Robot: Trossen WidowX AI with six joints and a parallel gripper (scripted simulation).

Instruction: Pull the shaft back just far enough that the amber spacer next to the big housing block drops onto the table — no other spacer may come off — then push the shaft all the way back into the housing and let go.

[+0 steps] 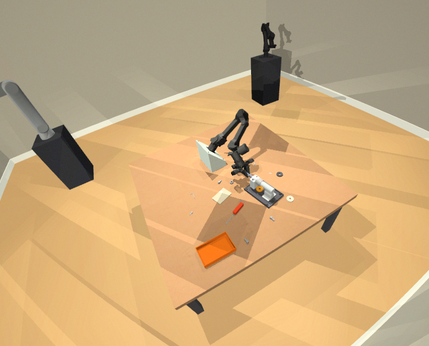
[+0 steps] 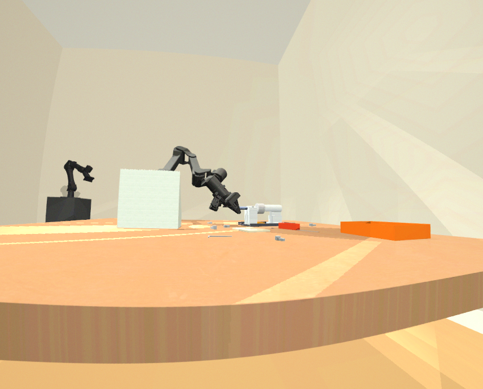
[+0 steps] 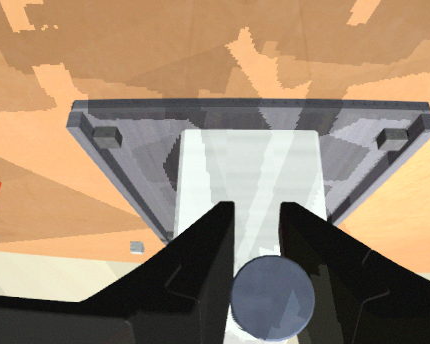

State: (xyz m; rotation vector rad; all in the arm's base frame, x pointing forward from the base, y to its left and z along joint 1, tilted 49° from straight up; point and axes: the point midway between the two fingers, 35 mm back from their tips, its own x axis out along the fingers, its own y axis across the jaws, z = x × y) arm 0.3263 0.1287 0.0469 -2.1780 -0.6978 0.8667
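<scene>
Now: the dark shaft 5 cm ahead of my gripper tip, 2 cm above it and 1 cm to the left of it. Round my gripper tip: beige card 23 cm to the right, 5 cm below, 1 cm ahead; then black washer 23 cm to the left, 6 cm ahead, 5 cm below; then amber spacer 10 cm ahead, 5 cm below, 2 cm to the left.
</scene>
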